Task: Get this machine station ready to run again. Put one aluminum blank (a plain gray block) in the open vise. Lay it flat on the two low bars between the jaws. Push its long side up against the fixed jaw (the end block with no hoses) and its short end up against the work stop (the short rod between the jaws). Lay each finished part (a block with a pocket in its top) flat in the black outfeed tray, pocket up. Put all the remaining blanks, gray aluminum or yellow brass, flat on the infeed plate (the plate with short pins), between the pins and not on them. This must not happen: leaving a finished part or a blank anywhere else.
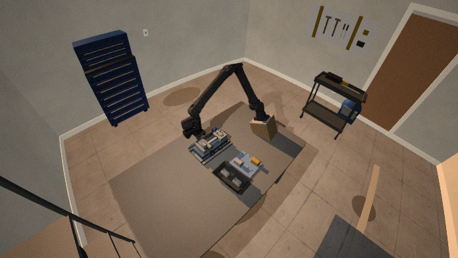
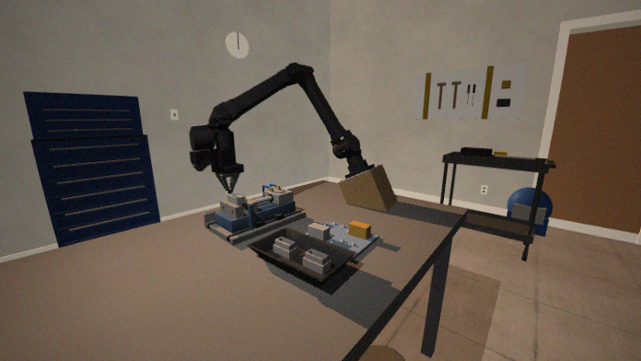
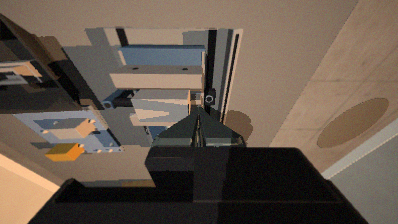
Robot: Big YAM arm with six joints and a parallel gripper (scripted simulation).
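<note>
My hand is 7 cm past the vise, 6 cm to the right of it and 8 cm above it. Also, from my hand: yellow brass blank: 16 cm behind, 40 cm to the left, 10 cm below.
</note>
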